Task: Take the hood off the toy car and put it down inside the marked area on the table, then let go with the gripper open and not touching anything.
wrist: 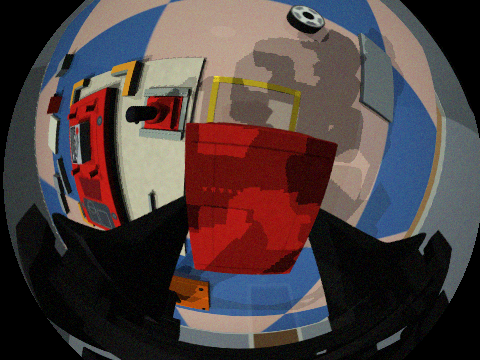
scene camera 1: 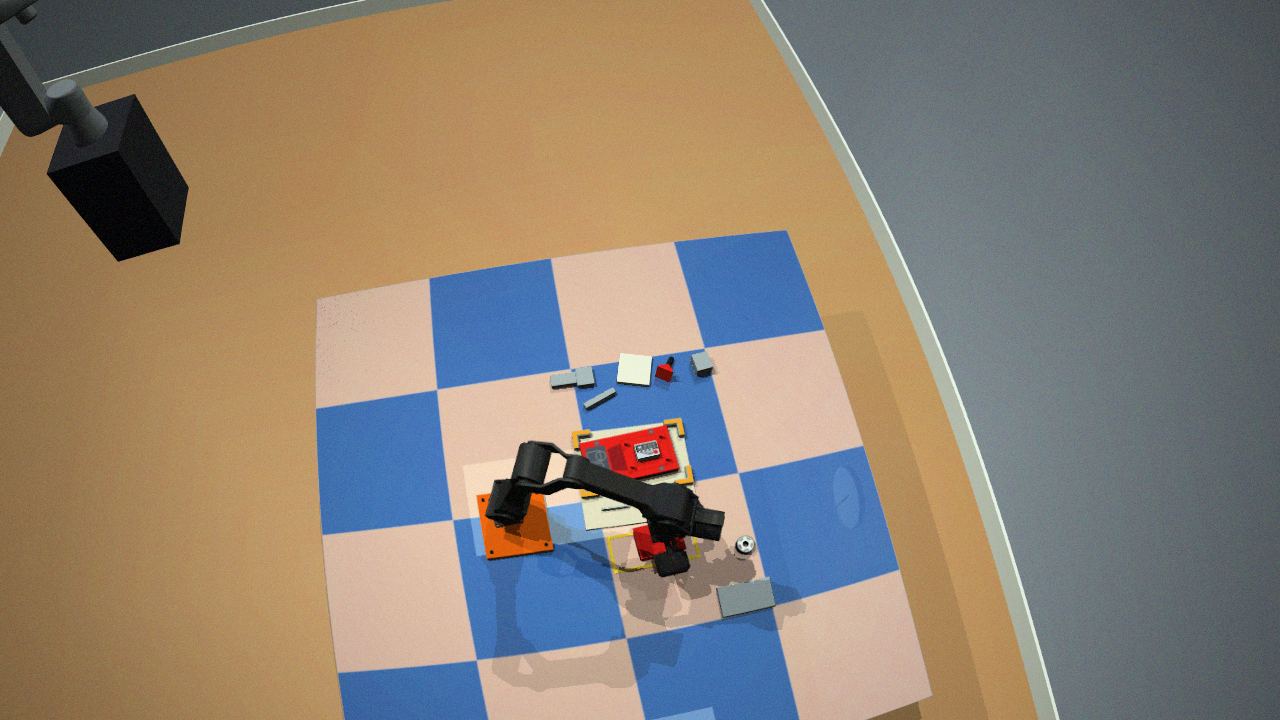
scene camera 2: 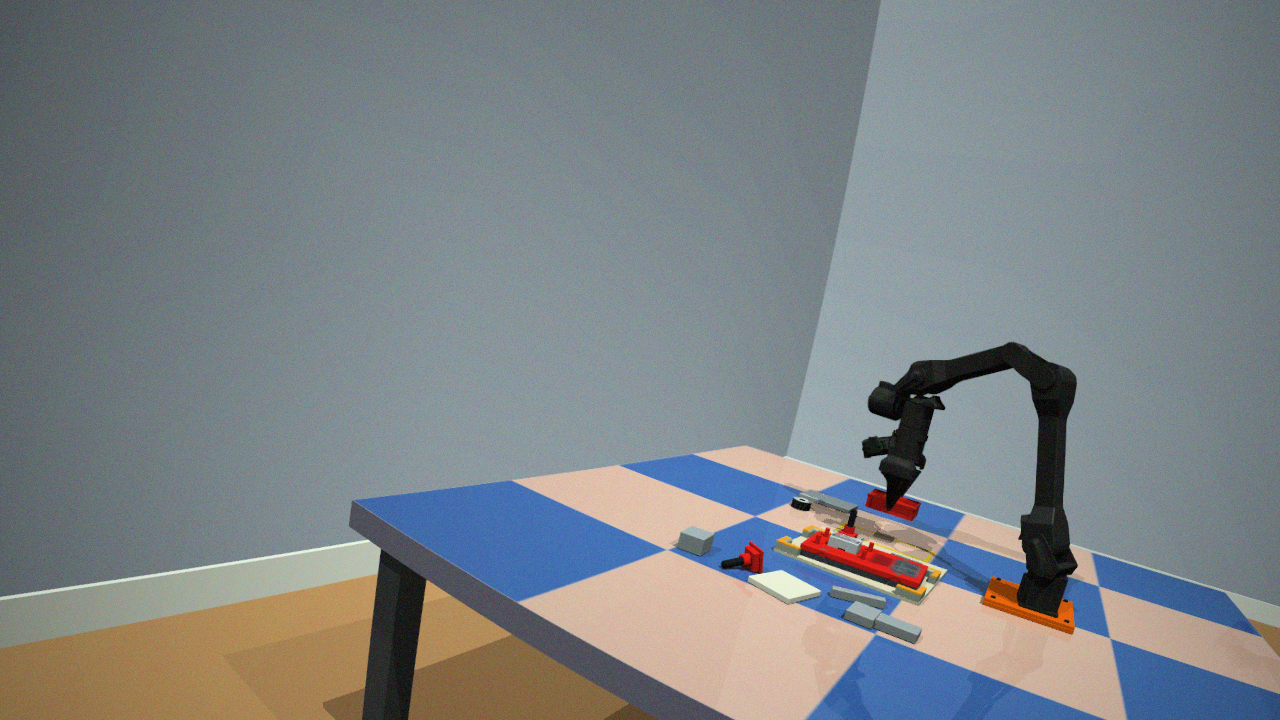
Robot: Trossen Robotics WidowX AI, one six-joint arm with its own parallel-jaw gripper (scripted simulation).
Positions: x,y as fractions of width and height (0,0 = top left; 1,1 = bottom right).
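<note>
There is a grey block (scene camera 2: 0.54,0.75) here, and with it a cream tile (scene camera 2: 0.61,0.81); scene camera 1 gives me the cream tile (scene camera 1: 0.49,0.51) too. I can see a red toy car (scene camera 2: 0.69,0.79), and the red toy car (scene camera 1: 0.48,0.63) is visible from scene camera 1 as well. My gripper (scene camera 2: 0.70,0.70) is in the scene, and I also find my gripper (scene camera 1: 0.52,0.75) in scene camera 1 and my gripper (wrist: 0.53,0.58) in the wrist view.
</note>
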